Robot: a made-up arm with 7 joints.
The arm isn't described. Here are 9 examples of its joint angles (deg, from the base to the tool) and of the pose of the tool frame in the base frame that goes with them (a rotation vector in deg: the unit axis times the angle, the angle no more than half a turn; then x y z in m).
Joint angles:
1: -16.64 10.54 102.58 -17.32 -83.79 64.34 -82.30
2: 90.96 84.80 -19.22 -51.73 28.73 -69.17 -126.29
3: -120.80 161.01 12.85 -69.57 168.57 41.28 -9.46
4: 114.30 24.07 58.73 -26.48 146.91 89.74 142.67
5: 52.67 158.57 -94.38 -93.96 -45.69 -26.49 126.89
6: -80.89 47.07 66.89 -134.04 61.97 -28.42 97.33
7: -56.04 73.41 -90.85 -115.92 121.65 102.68 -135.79
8: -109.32 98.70 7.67 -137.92 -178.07 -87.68 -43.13
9: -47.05 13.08 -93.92 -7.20 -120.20 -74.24 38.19
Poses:
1: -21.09 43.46 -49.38 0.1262 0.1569 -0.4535
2: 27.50 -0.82 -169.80 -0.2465 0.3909 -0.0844
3: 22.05 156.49 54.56 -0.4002 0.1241 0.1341
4: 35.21 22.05 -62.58 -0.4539 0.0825 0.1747
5: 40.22 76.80 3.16 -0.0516 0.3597 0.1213
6: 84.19 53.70 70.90 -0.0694 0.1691 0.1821
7: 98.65 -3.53 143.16 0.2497 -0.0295 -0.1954
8: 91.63 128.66 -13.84 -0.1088 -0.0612 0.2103
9: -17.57 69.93 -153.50 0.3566 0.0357 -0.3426
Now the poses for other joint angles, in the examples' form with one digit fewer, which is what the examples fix.
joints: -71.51 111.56 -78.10 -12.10 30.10 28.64 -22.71
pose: 97.2 10.7 14.4 0.036 0.466 0.168
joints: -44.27 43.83 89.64 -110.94 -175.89 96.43 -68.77
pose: 8.5 113.7 92.7 -0.003 0.312 0.119
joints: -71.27 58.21 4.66 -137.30 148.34 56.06 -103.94
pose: 9.3 91.8 114.0 0.075 -0.059 0.227
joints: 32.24 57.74 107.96 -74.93 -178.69 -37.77 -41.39
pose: 18.3 117.0 -87.6 -0.117 0.393 0.128
